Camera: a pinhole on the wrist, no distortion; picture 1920 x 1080 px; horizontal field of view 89.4 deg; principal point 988.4 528.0 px. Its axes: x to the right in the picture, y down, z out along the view. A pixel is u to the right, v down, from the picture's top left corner.
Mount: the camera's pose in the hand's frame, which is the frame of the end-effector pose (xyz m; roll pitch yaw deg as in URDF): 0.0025 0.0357 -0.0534 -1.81 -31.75 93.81
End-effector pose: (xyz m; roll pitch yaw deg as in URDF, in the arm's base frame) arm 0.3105 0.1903 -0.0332 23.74 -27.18 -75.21
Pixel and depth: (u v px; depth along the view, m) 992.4 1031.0 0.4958
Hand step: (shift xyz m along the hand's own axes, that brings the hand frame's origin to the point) -0.2526 -0.2366 0.3622
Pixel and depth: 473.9 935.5 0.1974
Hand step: -0.0737 -0.1613 0.0571
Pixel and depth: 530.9 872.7 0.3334
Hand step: -0.1057 -0.2793 0.1440
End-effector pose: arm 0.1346 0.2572 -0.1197 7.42 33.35 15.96
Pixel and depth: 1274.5 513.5 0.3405
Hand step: 0.0031 -0.0582 0.2890
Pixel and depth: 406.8 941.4 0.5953
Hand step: -0.2286 -0.5934 0.2579
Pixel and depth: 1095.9 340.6 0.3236
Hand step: 0.0640 -0.1013 0.2422
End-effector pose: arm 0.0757 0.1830 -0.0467 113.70 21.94 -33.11
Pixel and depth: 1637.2 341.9 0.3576
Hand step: 0.0587 0.0536 0.3782
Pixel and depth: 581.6 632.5 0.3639
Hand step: -0.0268 -0.2875 0.1745
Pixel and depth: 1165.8 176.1 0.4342
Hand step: 0.1568 -0.1179 0.3617
